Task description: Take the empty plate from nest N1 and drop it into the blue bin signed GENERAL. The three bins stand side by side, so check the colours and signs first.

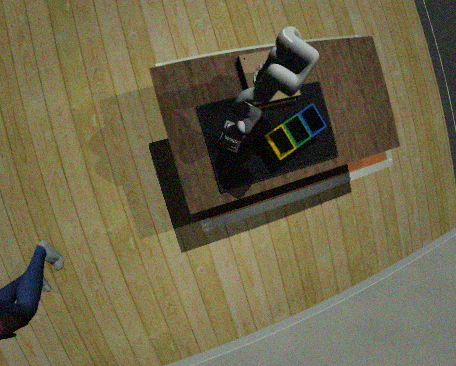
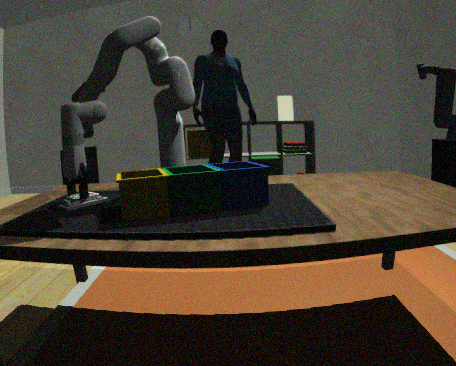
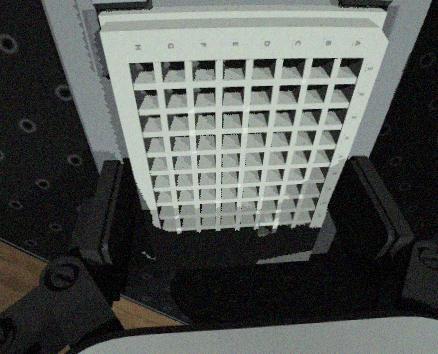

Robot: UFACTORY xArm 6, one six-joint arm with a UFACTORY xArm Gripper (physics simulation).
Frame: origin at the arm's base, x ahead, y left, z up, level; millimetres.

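Seen in the pictures: gripper, fingertip midpoint: [image 1: 231,136] [image 2: 78,196] [image 3: 236,183].
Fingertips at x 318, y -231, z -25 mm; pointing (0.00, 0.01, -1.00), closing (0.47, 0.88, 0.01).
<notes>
A point is followed by its place in that frame.
The white gridded plate [image 1: 232,144] @[x 367, y -233, z -28 mm] [image 2: 94,198] @[x 304, y -175, z -35 mm] [image 3: 217,111] @[x 283, y -223, z -24 mm] sits in a grey nest [image 3: 89,102] @[x 266, y -264, z -38 mm] at the left of the dark mat, its wells facing up. Letters H to A run along its far edge; no nest label is readable. My gripper [image 2: 77,195] @[x 318, y -231, z -25 mm] [image 3: 236,183] @[x 318, y -231, z -25 mm] is open, low at the plate, with one finger on each side of its near end and nothing held. The blue bin [image 1: 306,109] @[x 188, y 283, z -28 mm] [image 2: 245,187] @[x 345, y 299, z 2 mm] is at the right end of the row, next to the green bin [image 2: 194,192] @[x 404, y 183, z 2 mm]; the yellow bin [image 2: 145,197] @[x 459, y 76, z 2 mm] is at the left end. Their signs are not readable.
The three open bins stand touching on the dark mat [image 2: 300,215] @[x 429, y 433, z -50 mm], to the right of the nest. The mat lies on a wooden table [image 1: 360,90] @[x 52, y 787, z -63 mm] [image 2: 380,200] @[x 246, y 692, z -63 mm]. A person [image 2: 220,85] stands behind the table, near a shelf unit [image 2: 310,145].
</notes>
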